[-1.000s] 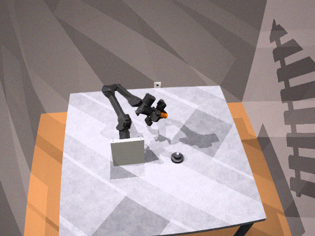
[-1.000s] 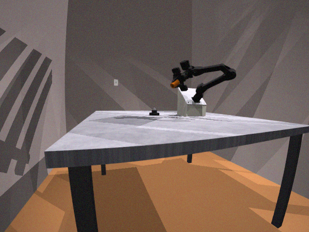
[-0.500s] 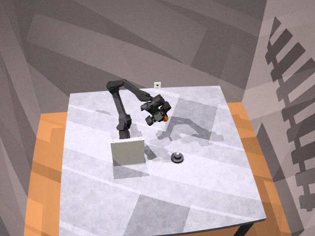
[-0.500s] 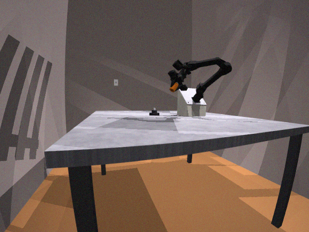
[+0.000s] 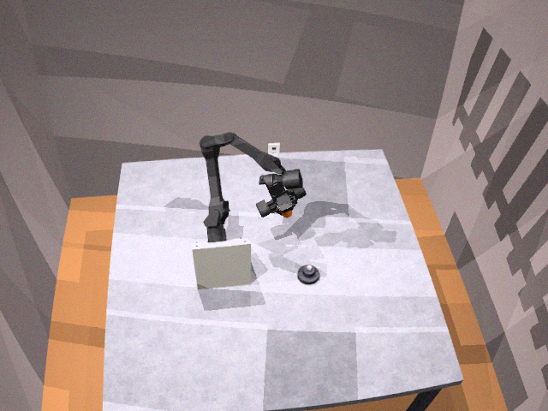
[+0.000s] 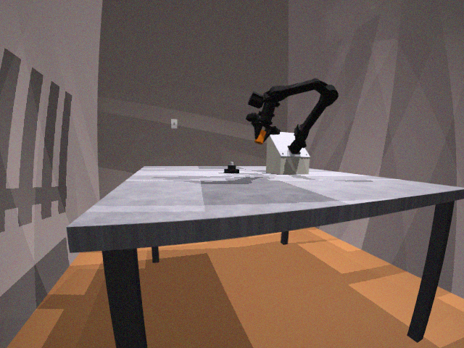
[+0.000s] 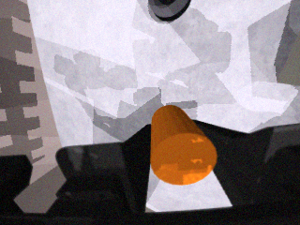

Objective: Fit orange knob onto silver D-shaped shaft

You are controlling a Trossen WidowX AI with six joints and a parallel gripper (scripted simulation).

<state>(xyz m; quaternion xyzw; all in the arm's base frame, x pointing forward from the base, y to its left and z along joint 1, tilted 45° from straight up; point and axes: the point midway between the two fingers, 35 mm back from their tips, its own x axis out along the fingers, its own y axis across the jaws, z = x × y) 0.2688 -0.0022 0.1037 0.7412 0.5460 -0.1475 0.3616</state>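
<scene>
The orange knob lies 10 mm behind my gripper tip and 30 mm above it. Round my gripper tip: dark round pedestal: 50 mm ahead, 190 mm to the right, 140 mm below.
</scene>
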